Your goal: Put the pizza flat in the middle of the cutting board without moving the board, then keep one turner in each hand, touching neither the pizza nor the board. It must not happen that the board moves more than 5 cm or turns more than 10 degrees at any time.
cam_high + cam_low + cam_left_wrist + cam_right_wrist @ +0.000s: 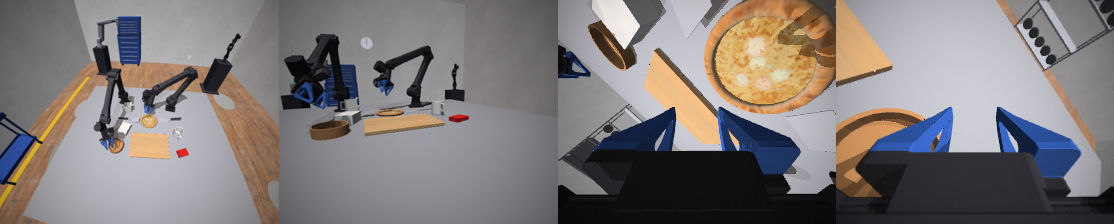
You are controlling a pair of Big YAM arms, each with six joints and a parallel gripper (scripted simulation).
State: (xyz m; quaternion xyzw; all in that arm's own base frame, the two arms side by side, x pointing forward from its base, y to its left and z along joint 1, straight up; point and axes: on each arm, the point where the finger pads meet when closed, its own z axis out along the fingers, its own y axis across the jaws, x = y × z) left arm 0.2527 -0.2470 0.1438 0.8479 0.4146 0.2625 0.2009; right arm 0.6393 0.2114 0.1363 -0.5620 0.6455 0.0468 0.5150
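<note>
The wooden bowl lies 7 cm behind my right hand and 12 cm below it. Also, from my right hand: wooden cutting board 15 cm behind, 31 cm to the left, 13 cm below; then pizza 43 cm behind, 26 cm to the left, 13 cm below.
The pizza lies 30 mm to the left of my left hand and 140 mm below it. From my left hand the other things lie so: wooden cutting board 280 mm ahead, 80 mm to the left, 140 mm below; wooden bowl 350 mm ahead, 230 mm to the right, 130 mm below.
</note>
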